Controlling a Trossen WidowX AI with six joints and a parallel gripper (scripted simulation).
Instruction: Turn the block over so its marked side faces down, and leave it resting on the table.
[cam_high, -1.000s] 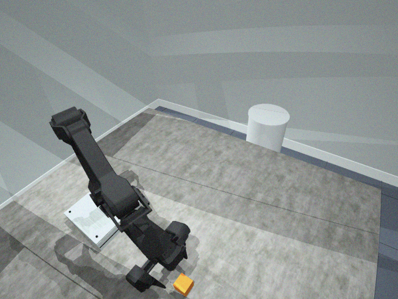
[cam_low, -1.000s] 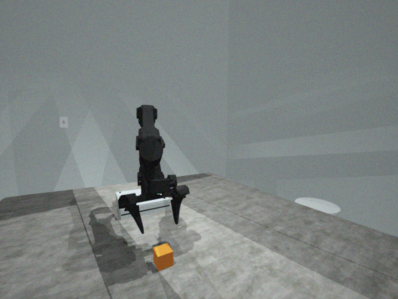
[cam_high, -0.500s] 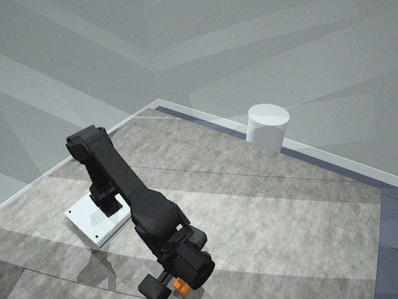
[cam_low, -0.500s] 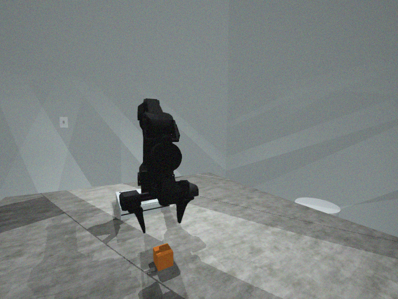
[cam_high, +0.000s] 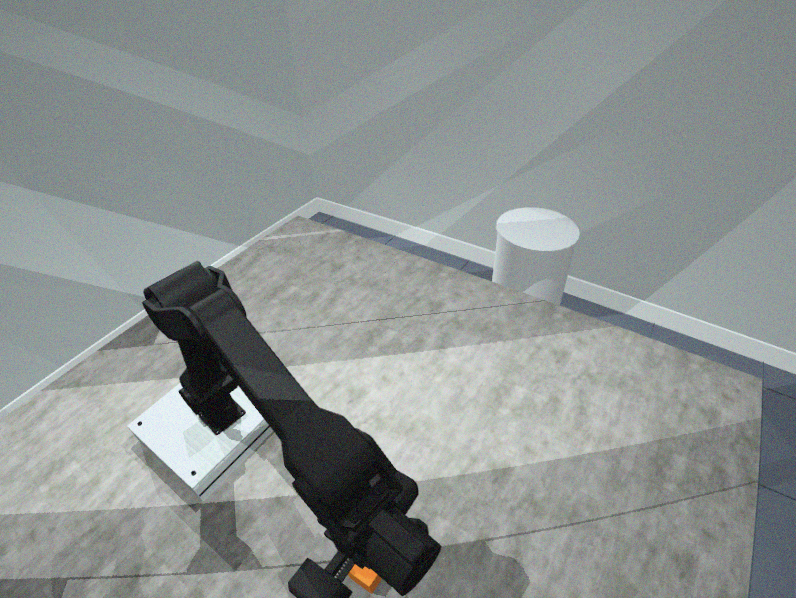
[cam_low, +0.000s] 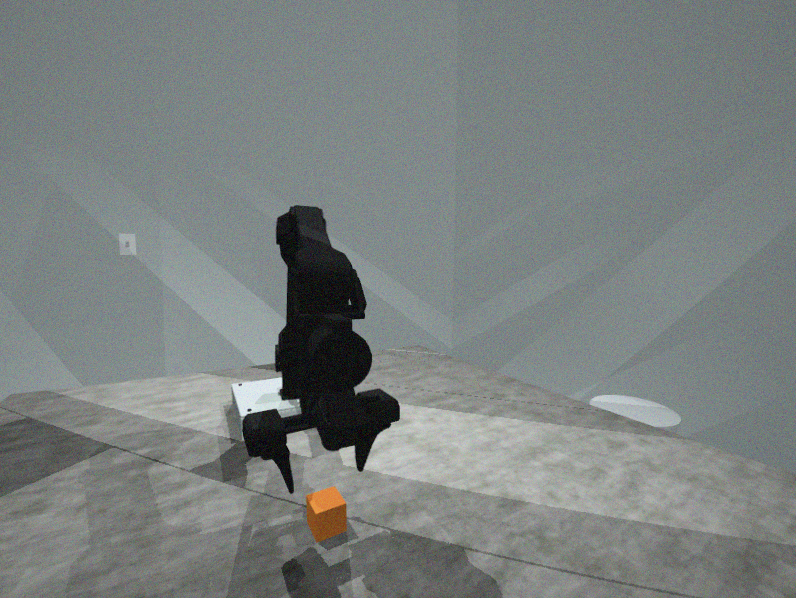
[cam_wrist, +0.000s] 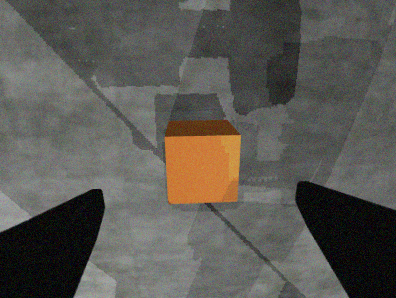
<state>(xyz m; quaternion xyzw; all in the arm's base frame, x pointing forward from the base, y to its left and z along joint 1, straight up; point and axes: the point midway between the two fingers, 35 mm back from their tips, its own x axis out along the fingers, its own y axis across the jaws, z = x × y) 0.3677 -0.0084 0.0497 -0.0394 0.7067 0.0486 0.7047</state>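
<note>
Right now my gripper tip is 10 mm past the orange block and 50 mm above it.
</note>
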